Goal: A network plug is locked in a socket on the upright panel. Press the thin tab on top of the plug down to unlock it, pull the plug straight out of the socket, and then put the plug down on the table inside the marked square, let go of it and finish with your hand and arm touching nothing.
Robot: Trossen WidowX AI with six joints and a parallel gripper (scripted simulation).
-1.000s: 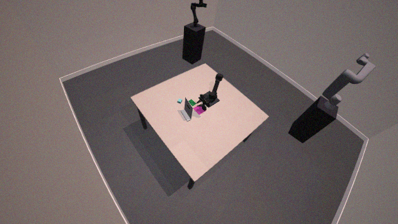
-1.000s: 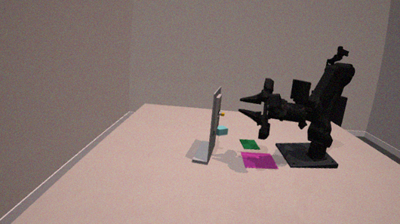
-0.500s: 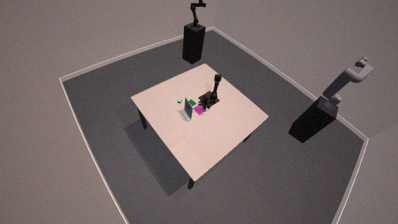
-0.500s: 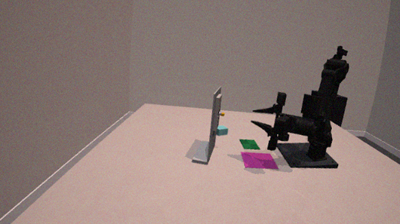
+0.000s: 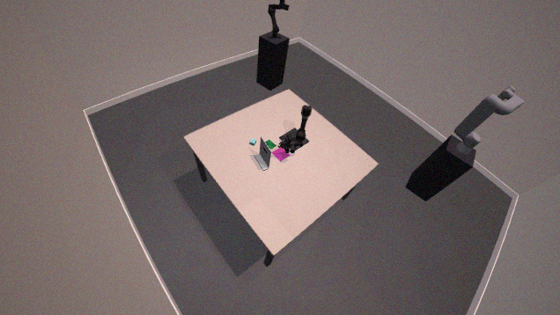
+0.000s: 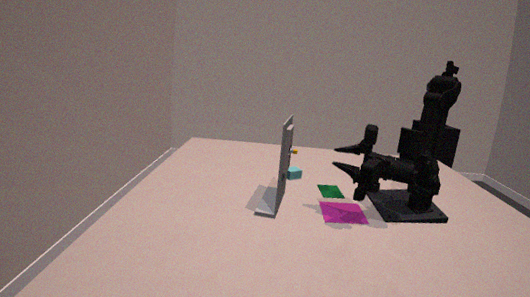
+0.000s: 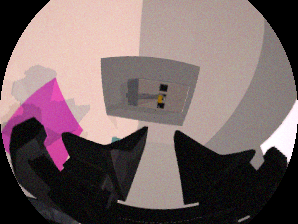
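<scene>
Right now my gripper tip is 100 mm short of the plug and 40 mm to the left of it. The rest, counted from my gripper tip: grey upright panel 120 mm ahead, 50 mm below, 40 mm to the right; then magenta square 160 mm below, 50 mm behind, 10 mm to the left.
</scene>
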